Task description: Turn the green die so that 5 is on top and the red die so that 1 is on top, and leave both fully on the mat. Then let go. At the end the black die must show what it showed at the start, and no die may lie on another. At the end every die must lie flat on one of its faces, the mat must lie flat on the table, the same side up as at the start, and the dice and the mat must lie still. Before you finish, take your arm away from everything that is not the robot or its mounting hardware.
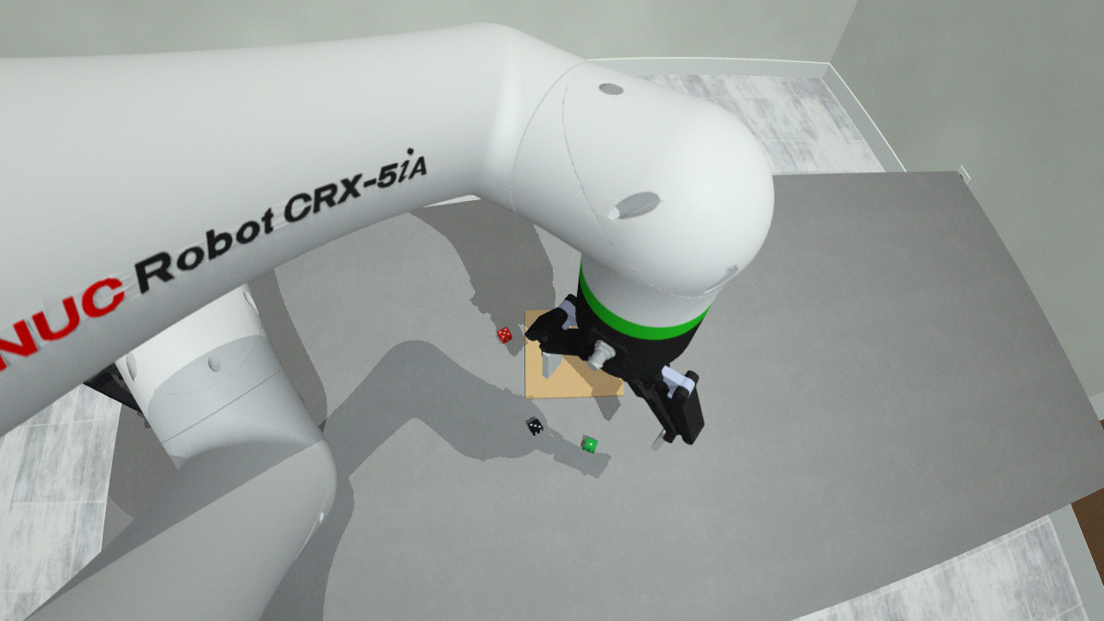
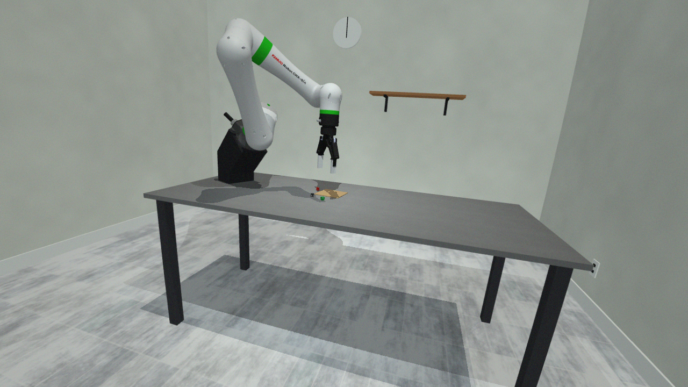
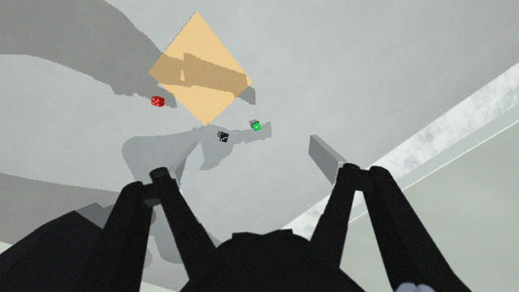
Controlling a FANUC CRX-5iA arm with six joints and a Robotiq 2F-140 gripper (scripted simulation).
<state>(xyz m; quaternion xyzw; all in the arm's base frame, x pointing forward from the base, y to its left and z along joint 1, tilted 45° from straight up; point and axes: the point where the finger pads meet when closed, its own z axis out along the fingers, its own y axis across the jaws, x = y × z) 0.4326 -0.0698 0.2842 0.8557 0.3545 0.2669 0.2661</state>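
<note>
Right now my hand is 15 cm above the green die, 1 cm to the left of it and 1 cm past it. From my hand the other things lie so: red die: 18 cm to the left, 15 cm below, 8 cm behind; then tan mat: 16 cm below, 13 cm to the left, 1 cm ahead; then black die: 15 cm below, 7 cm behind, 4 cm to the left.
</note>
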